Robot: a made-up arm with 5 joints.
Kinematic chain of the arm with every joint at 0, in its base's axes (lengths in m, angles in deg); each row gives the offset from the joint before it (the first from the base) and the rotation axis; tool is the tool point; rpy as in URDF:
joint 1: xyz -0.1 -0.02 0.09 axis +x
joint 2: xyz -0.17 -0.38 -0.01 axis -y
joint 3: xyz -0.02 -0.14 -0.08 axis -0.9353 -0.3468 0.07
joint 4: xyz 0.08 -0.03 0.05 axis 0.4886 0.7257 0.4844
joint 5: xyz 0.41 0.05 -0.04 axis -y
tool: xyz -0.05 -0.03 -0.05 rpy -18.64 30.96 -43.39
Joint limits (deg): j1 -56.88..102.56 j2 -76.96..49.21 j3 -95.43..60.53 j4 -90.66..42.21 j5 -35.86..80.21
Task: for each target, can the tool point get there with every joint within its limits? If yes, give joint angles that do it. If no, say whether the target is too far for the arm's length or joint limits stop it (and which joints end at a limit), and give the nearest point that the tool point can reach.
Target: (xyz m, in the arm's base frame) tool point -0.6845 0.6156 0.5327
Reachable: no: joint limits stop it (at a limit: joint 1, joint 2, joint 5) | nearest point -0.4406 0.1422 0.5096 | short by 0.533 m
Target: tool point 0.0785 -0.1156 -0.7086
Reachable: yes | joints 50.49 -12.91 -71.37 -40.58 65.14
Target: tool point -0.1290 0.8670 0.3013
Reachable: no: joint limits stop it (at a limit: joint 1, joint 3, joint 5) | nearest point -0.1912 0.5491 -0.1007 | short by 0.516 m
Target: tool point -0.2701 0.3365 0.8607
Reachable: no: joint limits stop it (at a limit: joint 1, joint 2, joint 5) | nearest point -0.2581 0.1238 0.7480 | short by 0.241 m
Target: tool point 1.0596 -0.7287 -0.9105
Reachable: no: too far | nearest point 0.2715 -0.4703 -0.5457 | short by 0.906 m
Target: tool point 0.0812 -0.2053 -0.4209
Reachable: yes | joints 45.29 -18.59 32.10 11.84 -6.78
